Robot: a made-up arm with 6 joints. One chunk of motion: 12 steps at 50 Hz.
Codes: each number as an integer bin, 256 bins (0 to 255) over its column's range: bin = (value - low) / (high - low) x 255, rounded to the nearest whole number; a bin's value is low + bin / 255 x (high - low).
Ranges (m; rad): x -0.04..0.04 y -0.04..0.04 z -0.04..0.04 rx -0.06..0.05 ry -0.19..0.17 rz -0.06..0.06
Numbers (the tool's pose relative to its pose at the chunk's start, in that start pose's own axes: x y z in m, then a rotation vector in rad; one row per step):
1: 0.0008 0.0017 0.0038 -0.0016 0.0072 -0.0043
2: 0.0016 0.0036 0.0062 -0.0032 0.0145 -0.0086
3: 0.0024 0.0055 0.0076 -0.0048 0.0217 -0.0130
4: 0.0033 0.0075 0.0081 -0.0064 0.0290 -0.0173
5: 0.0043 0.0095 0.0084 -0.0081 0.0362 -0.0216
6: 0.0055 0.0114 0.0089 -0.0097 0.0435 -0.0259
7: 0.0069 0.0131 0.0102 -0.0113 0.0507 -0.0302
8: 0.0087 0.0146 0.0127 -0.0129 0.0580 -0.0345
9: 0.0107 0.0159 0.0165 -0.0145 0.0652 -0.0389
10: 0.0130 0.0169 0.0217 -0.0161 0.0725 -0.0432
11: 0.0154 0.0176 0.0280 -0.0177 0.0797 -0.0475
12: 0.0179 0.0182 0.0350 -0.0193 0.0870 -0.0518
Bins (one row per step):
1: 130 133 140 135 140 118
2: 133 139 147 132 145 109
3: 135 145 152 128 150 100
4: 138 151 153 124 155 91
5: 141 158 154 120 160 82
6: 145 164 156 117 165 72
7: 149 169 160 113 170 63
8: 155 174 168 109 176 54
9: 162 178 180 105 181 45
10: 169 181 197 102 186 36
11: 177 184 217 98 191 27
12: 185 186 239 94 196 17

